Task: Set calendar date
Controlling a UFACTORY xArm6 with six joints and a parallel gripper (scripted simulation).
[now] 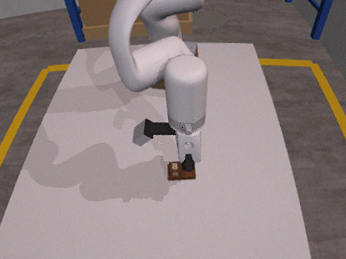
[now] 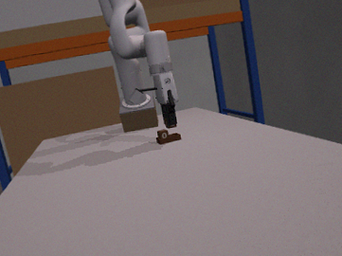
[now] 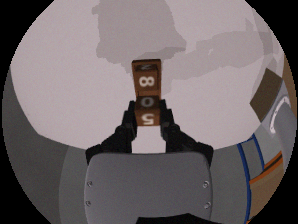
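Now: hand 1 cm above the brown digit cube. The rest, counted from my hand: brown calendar tray: 6 cm below, 2 cm to the right.
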